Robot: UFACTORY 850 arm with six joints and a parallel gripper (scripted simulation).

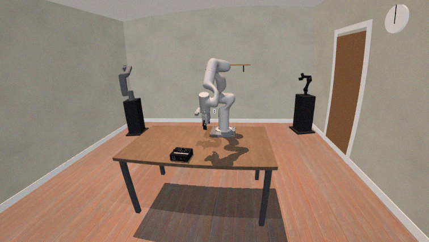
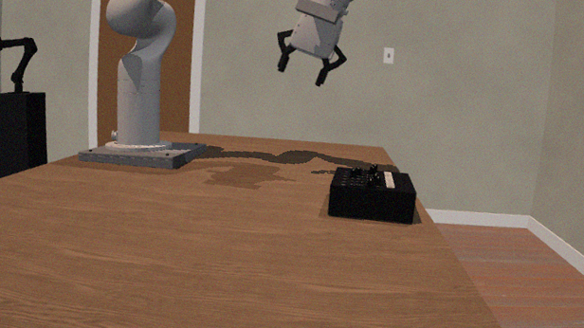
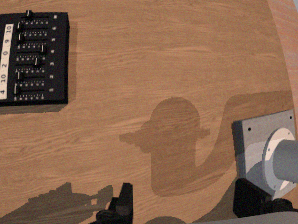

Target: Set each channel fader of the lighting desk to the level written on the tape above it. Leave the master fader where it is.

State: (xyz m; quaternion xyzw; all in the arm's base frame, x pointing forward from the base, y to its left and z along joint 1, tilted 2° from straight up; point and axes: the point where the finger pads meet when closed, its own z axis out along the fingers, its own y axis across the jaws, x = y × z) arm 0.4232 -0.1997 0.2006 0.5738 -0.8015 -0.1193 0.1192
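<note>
My hand is 100 mm short of the master fader, 300 mm to the left of it and 170 mm above it.
</note>
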